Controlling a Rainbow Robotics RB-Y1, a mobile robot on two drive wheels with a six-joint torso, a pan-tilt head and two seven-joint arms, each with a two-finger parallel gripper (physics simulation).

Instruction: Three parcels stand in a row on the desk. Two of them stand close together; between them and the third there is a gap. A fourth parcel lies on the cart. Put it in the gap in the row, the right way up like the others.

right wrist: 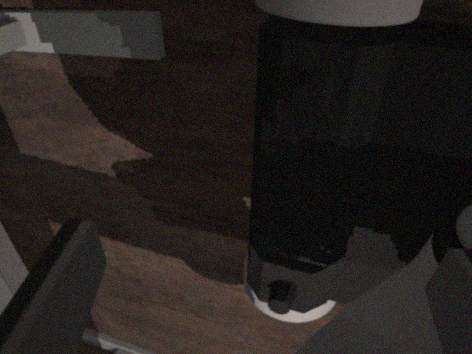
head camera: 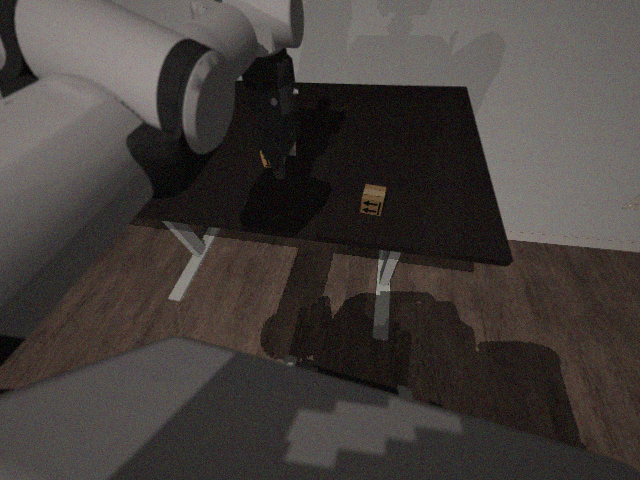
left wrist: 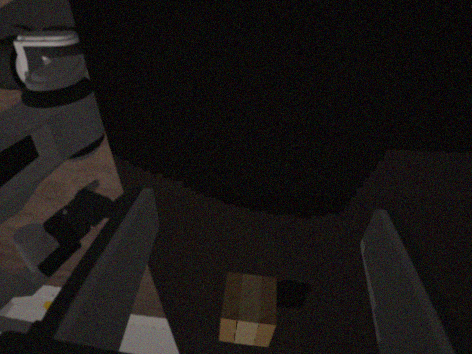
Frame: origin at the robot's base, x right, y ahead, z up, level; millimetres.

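Seen in the pictures: left gripper, fingertip midpoint: (head camera: 286,165) (left wrist: 261,217); right gripper, fingertip midpoint: (right wrist: 269,256) (left wrist: 113,187).
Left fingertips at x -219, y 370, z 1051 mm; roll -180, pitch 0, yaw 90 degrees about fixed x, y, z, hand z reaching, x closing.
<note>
A point is followed by its place in that frame.
A tan parcel (head camera: 373,199) {y 349, x -9, z 1001 mm} (left wrist: 248,307) {y 372, x -35, z 987 mm} sits on the dark desk (head camera: 429,144) {y 656, x 127, z 951 mm}, right of centre in the head view. The two black arrows on its near face point to the left of the picture. Part of another parcel (head camera: 264,158) shows behind my left gripper in the head view. My left gripper (head camera: 286,161) {y 370, x -219, z 1051 mm} (left wrist: 261,217) {y 370, x -219, z 1051 mm} is open and hangs over the desk, left of the first parcel in the head view. That parcel lies low between the fingers' lines of sight in the left wrist view, apart from them. My right gripper (right wrist: 269,256) {y -29, x 253, z 529 mm} is open, away from the desk. I cannot make out the cart.
A pale desk foot (head camera: 381,315) stands under the near edge, below the first parcel in the head view. A grey wall (head camera: 563,129) {y 1128, x 713, z 762 mm} rises behind the desk. In the right wrist view, a large black body (right wrist: 350,125) {y -47, x 136, z 205 mm} stands over the wooden floor (right wrist: 165,285) {y 378, x -594, z 1 mm}. Shadows darken the desk.
</note>
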